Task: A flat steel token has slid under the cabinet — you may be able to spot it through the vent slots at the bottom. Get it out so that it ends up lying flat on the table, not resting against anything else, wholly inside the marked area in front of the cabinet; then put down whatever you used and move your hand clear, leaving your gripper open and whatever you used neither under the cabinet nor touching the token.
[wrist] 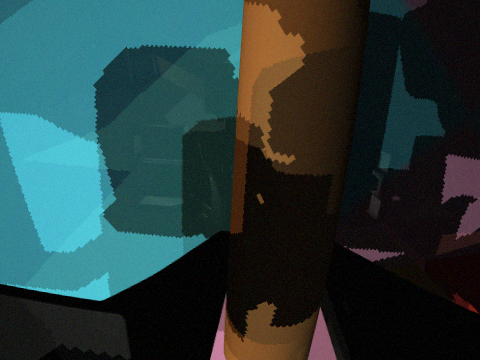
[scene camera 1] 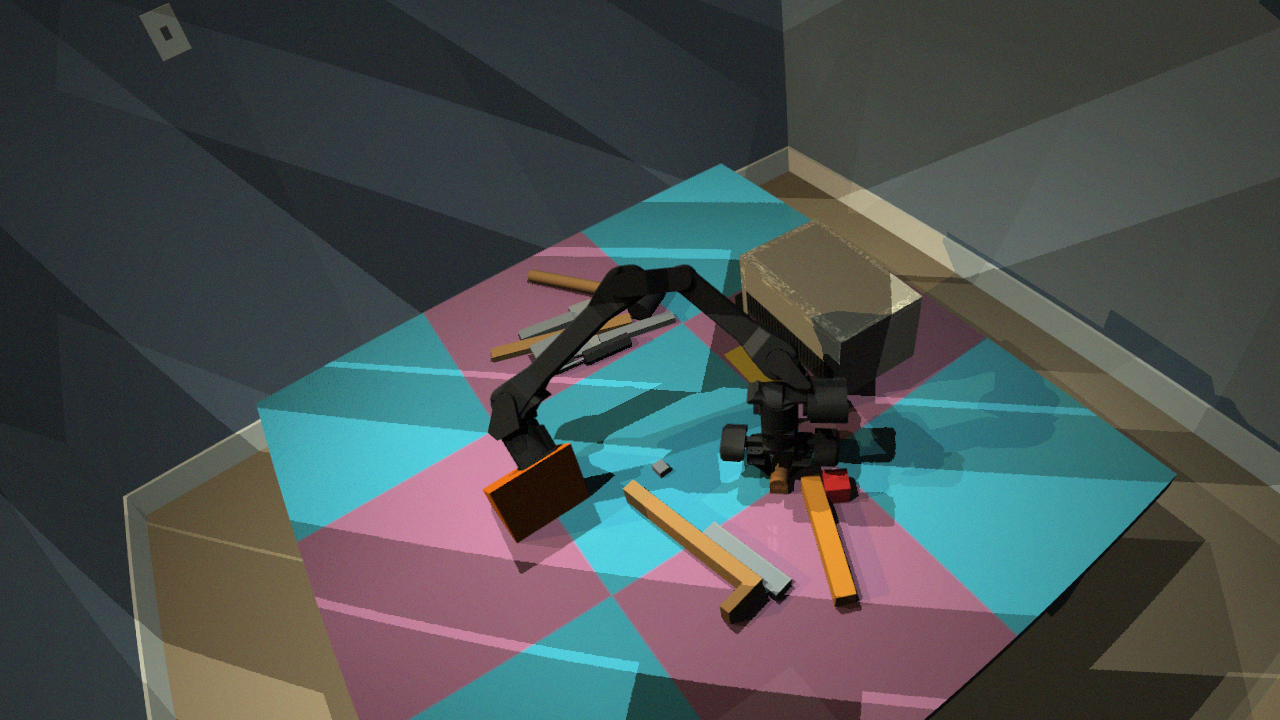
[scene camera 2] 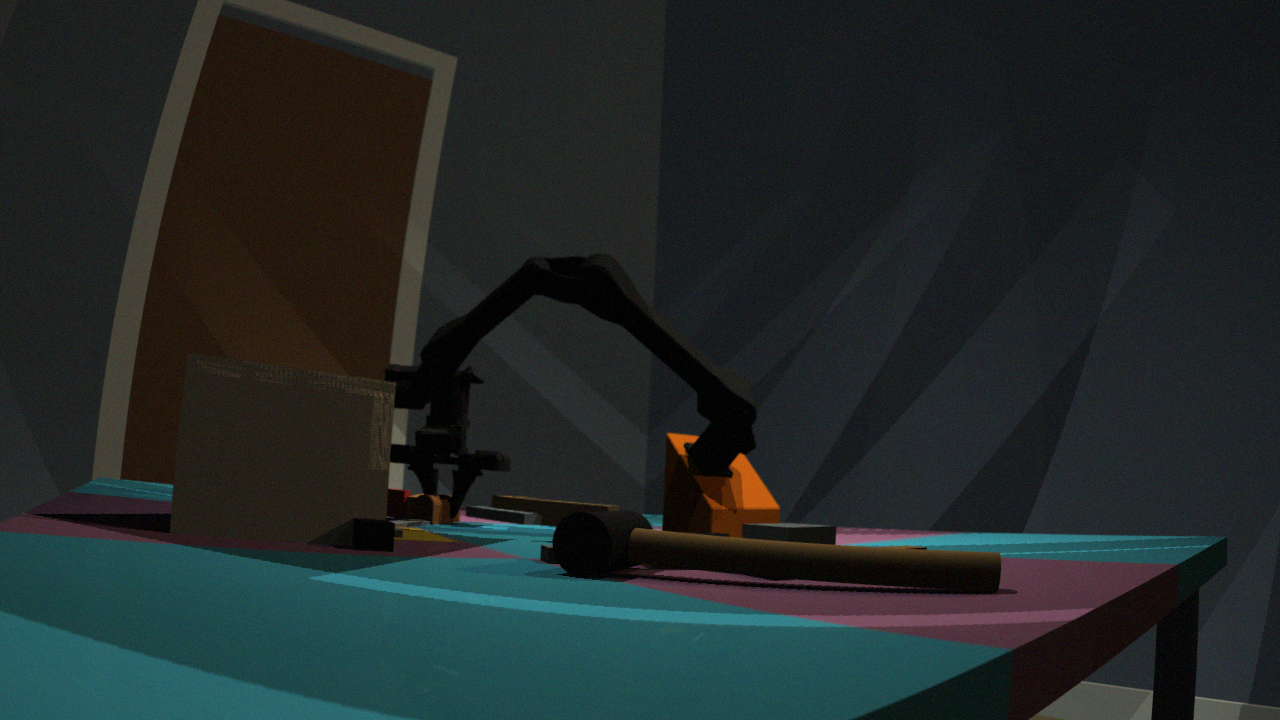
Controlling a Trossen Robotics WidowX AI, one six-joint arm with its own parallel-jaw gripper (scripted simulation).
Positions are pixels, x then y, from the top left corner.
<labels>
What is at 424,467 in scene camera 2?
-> The gripper.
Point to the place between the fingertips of the gripper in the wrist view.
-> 271,245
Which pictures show the l-shaped wooden tool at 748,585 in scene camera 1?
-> Scene camera 1 and scene camera 2 only.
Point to an orange bar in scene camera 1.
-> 838,576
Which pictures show the grey bar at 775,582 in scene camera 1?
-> Scene camera 1 and scene camera 2 only.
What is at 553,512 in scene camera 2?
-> A l-shaped wooden tool.
</labels>
